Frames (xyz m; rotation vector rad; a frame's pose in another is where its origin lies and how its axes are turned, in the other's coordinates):
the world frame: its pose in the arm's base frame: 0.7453 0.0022 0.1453 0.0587 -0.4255 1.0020
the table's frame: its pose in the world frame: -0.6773 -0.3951 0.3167 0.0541 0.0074 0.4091
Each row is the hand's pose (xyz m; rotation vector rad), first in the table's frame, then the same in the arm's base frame.
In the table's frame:
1: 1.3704 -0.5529 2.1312 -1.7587 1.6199 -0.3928
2: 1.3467 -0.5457 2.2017 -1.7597 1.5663 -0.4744
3: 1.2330 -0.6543 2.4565 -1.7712 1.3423 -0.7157
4: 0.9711 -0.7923 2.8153 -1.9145 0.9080 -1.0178
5: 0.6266 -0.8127 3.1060 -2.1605 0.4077 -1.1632
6: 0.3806 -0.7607 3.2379 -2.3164 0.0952 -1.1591
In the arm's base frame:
1: 0.7456 -0.1596 2.7432 -2.1361 -0.0985 -0.0202
2: 0.7175 -0.1989 2.8003 -2.0767 -0.1386 -0.0651
3: 0.7423 -0.3899 3.0295 -1.8768 -0.3060 -0.1926
4: 0.7532 -0.7534 3.3196 -1.6321 -0.6699 -0.4273
5: 0.6617 -1.1587 3.4954 -1.4701 -1.1159 -0.6453
6: 0.5529 -1.4180 3.5352 -1.3995 -1.4003 -0.7394

